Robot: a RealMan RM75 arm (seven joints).
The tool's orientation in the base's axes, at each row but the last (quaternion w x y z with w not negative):
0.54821, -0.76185, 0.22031, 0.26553
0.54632, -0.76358, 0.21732, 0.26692
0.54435, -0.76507, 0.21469, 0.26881
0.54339, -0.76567, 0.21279, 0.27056
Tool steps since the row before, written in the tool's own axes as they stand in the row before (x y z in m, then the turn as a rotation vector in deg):
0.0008, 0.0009, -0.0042, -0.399, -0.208, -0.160
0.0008, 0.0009, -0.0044, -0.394, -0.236, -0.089
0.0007, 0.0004, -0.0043, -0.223, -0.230, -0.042
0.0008, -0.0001, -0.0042, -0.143, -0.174, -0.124
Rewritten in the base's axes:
0.0007, -0.0043, -0.0001, -0.148, -0.072, 0.448
0.0008, -0.0045, 0.0000, -0.138, 0.004, 0.447
0.0010, -0.0042, 0.0004, -0.020, 0.041, 0.320
0.0014, -0.0040, 0.0007, 0.021, -0.057, 0.250

